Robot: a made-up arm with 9 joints.
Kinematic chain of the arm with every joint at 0, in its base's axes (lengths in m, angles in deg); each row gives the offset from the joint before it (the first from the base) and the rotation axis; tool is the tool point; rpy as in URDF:
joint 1: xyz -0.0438 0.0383 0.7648 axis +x
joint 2: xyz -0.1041 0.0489 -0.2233 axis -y
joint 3: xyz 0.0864 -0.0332 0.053 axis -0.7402 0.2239 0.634
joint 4: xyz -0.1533 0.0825 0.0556 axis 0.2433 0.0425 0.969
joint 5: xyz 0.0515 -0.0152 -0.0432 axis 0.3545 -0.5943 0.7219
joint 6: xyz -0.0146 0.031 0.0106 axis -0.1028 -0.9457 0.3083
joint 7: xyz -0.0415 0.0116 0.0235 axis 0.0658 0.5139 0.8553
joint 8: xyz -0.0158 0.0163 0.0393 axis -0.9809 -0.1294 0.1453
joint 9: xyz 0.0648 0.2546 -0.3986 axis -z
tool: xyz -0.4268 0.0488 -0.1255 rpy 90 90 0
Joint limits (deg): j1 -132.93..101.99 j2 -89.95..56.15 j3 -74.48..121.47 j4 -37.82..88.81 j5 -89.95..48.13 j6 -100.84..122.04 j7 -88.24..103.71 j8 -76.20..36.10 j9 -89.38..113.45
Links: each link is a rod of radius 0.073 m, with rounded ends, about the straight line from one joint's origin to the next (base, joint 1, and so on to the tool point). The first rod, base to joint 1, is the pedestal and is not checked.
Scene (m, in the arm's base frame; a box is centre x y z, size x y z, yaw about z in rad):
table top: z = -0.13
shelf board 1: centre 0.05 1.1 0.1 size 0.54 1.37 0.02 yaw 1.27
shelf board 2: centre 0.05 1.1 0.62 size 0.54 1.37 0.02 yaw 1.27
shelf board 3: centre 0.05 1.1 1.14 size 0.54 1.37 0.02 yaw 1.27
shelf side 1: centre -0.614 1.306 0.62 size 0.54 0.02 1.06 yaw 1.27
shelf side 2: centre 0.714 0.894 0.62 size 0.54 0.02 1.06 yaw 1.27
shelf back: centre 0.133 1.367 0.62 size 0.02 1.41 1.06 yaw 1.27
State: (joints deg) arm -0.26 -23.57 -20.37 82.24 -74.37 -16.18 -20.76 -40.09 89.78
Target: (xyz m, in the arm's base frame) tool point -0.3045 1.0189 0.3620
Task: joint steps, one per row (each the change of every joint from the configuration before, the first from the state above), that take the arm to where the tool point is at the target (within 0.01 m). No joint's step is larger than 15 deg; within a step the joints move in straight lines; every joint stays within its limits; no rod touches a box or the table.
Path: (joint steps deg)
1: 0.81 -3.13 -0.95 2.26 5.42 0.53 -2.53 7.91 1.91
2: 0.82 -3.14 -0.95 2.25 5.41 0.53 -2.53 7.91 1.92

